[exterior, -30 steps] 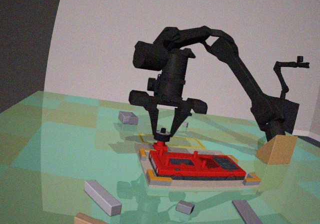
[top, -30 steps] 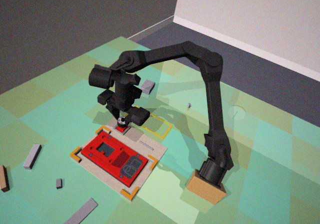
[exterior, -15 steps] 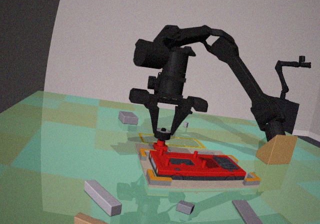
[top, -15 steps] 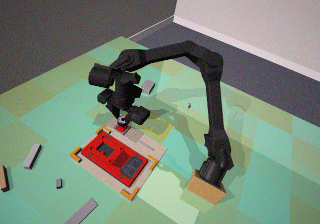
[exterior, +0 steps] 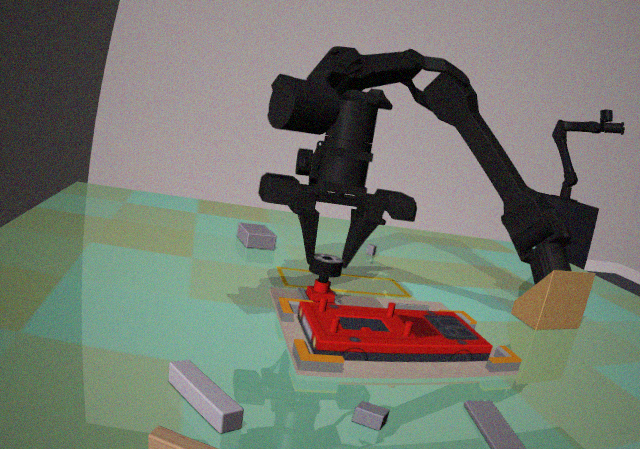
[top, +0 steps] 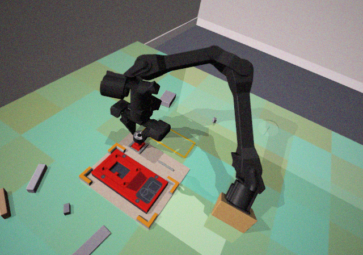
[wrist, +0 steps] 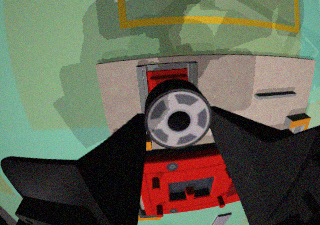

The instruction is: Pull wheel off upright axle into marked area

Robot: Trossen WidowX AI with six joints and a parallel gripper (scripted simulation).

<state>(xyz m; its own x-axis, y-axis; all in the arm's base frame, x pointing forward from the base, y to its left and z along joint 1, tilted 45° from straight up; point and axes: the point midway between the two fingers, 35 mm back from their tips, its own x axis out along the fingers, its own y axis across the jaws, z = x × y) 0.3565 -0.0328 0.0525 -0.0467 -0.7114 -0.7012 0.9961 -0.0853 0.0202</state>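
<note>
The dark axle lies 20 mm below my gripper tip. Round my gripper tip: tiny cube (280 mm to the right, 190 mm behind, 40 mm below); brown block (340 mm to the left, 180 mm ahead, 40 mm below); wheel (right at my gripper tip).
</note>
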